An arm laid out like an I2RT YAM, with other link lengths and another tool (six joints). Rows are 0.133 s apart.
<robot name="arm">
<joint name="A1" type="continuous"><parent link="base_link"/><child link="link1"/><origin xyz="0.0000 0.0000 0.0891" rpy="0.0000 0.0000 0.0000"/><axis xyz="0 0 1"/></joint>
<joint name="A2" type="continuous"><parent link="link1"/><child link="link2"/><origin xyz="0.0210 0.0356 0.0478" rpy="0.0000 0.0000 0.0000"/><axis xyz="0 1 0"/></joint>
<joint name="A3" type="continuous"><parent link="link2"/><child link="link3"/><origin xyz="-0.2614 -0.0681 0.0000" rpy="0.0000 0.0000 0.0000"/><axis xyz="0 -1 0"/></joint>
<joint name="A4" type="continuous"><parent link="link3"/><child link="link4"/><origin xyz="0.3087 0.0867 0.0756" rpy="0.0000 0.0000 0.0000"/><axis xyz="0 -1 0"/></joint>
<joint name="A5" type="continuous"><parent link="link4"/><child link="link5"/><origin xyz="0.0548 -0.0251 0.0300" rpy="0.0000 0.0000 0.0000"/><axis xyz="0 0 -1"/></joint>
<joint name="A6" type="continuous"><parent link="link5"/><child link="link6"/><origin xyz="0.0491 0.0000 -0.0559" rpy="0.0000 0.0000 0.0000"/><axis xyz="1 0 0"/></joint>
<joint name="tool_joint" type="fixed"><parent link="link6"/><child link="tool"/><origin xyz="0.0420 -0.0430 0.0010" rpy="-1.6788 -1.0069 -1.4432"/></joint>
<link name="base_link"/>
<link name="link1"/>
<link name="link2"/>
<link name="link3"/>
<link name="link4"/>
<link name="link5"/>
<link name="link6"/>
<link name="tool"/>
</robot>
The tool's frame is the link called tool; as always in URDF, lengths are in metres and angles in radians. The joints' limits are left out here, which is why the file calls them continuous.
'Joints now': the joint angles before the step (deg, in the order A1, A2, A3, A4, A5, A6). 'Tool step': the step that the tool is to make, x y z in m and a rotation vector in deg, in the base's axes. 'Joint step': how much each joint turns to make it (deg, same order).
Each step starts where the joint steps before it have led.
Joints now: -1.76, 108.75, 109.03, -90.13, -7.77, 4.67
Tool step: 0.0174, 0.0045, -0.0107, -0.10, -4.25, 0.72
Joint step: 0.72, 0.98, -0.43, 5.65, 0.00, -0.01
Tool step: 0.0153, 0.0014, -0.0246, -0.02, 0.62, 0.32
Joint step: 0.24, 3.09, -0.53, 2.99, 0.02, -0.09
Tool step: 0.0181, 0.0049, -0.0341, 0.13, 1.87, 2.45
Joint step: 0.64, 4.67, 0.00, 2.56, -0.20, -1.82
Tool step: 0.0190, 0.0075, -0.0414, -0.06, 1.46, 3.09
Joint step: 0.96, 5.38, -0.01, 3.63, 0.02, -2.15
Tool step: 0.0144, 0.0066, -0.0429, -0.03, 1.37, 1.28
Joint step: 0.78, 5.34, 0.03, 3.88, 0.01, -0.50
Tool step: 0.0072, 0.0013, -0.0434, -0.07, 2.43, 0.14
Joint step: 0.13, 5.27, -0.03, 2.87, 0.00, -0.01
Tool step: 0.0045, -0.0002, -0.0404, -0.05, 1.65, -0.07
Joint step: -0.04, 4.80, 0.01, 3.14, 0.00, 0.03
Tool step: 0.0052, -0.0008, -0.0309, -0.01, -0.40, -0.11
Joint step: -0.11, 3.49, -0.02, 3.90, 0.02, 0.00
